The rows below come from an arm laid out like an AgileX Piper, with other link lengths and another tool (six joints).
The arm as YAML. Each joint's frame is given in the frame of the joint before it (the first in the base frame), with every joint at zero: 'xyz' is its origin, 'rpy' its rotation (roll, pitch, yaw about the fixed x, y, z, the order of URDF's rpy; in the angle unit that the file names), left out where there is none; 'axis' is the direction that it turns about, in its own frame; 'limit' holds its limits. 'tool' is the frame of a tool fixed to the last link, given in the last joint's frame.
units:
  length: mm
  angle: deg
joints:
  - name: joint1
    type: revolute
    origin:
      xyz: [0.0, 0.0, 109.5]
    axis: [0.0, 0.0, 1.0]
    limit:
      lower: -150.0
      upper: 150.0
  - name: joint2
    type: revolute
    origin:
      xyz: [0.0, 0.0, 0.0]
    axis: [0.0, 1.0, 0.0]
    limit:
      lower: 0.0
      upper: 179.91
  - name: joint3
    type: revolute
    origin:
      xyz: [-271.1, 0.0, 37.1]
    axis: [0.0, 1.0, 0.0]
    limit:
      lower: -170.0
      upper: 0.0
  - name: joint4
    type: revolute
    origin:
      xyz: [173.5, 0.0, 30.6]
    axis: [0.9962, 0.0, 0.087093]
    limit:
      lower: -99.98
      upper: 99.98
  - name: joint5
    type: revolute
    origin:
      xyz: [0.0, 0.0, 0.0]
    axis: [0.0, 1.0, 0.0]
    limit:
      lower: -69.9
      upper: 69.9
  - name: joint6
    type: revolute
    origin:
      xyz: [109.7, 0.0, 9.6]
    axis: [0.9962, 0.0, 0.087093]
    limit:
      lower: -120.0
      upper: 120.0
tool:
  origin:
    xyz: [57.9, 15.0, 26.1]
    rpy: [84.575, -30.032, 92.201]
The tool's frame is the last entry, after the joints.
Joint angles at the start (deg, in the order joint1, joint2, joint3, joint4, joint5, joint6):
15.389 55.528 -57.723 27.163 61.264 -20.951
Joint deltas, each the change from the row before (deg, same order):
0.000 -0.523 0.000 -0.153 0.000 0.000
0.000 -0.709 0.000 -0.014 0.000 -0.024
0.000 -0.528 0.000 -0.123 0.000 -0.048
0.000 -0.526 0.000 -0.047 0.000 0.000
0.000 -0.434 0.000 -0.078 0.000 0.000
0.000 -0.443 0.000 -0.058 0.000 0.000
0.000 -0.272 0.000 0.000 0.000 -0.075
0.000 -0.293 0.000 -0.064 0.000 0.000
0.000 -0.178 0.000 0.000 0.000 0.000
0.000 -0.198 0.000 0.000 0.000 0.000
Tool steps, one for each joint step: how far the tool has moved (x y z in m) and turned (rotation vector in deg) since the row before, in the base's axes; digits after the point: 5 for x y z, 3 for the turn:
-0.00146 -0.00073 0.00121 -0.007 -0.545 -0.020
-0.00214 -0.00061 0.00189 0.164 -0.700 0.015
-0.00154 -0.00067 0.00123 0.000 -0.567 0.015
-0.00158 -0.00053 0.00132 0.095 -0.519 -0.008
-0.00128 -0.00052 0.00102 0.041 -0.439 -0.013
-0.00133 -0.00049 0.00106 0.063 -0.442 -0.010
-0.00088 -0.00022 0.00069 0.036 -0.303 0.051
-0.00087 -0.00037 0.00066 0.017 -0.299 -0.012
-0.00056 -0.00015 0.00045 0.047 -0.172 0.000
-0.00062 -0.00017 0.00050 0.053 -0.191 0.000

